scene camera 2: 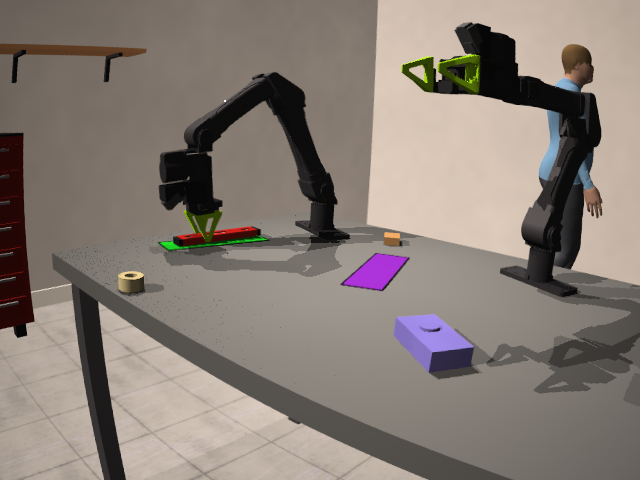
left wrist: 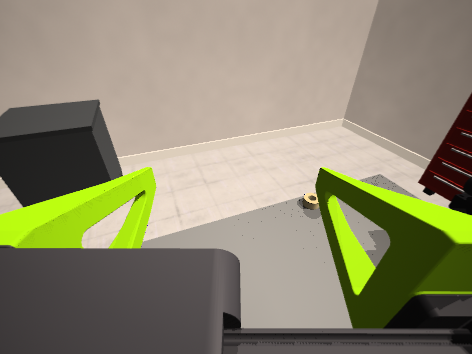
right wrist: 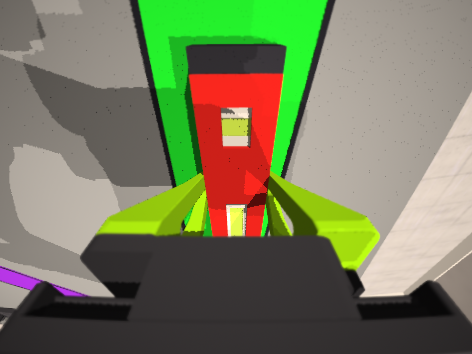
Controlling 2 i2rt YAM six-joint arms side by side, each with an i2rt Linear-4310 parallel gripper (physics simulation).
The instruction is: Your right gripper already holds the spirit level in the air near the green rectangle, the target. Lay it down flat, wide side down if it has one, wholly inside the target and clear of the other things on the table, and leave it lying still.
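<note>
The red spirit level (scene camera 2: 237, 233) (right wrist: 210, 130) with dark end caps lies level, lengthwise along the green rectangle (scene camera 2: 170, 245) (right wrist: 200, 20), at or barely above its surface; I cannot tell whether it touches. In the right wrist view its far end is inside the dark outline, with green on both sides and beyond; its near end is hidden by the gripper body. My right gripper (scene camera 2: 208, 239) (right wrist: 236, 177) points down and is shut on the level near its middle. My left gripper (scene camera 2: 420, 65) (left wrist: 235, 176) is open and empty, high above the table at the right.
A purple rectangle (scene camera 2: 375, 272) lies mid-table, with a small orange block (scene camera 2: 391, 239) behind it. A violet block (scene camera 2: 433, 343) with a round knob stands nearer the front. A tan ring (scene camera 2: 131, 283) (left wrist: 311, 201) stands near the table's left edge, in front of the green rectangle.
</note>
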